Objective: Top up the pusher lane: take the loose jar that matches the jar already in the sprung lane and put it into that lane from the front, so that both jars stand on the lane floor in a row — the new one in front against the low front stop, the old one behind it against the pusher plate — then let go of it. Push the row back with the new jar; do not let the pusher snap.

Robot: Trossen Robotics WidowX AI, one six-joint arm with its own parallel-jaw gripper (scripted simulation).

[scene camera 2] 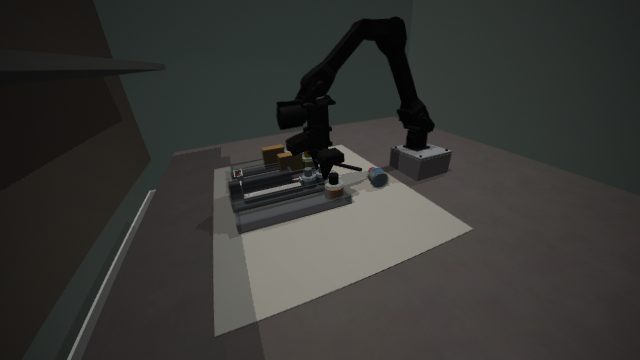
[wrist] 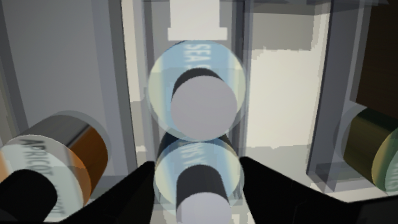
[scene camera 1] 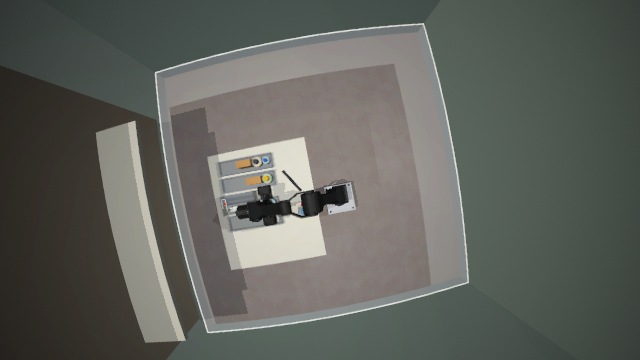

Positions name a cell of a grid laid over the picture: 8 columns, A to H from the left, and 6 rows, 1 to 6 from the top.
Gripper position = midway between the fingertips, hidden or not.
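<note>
My gripper (scene camera 2: E3) (wrist: D5). Pale blue jar (wrist: D3).
</note>
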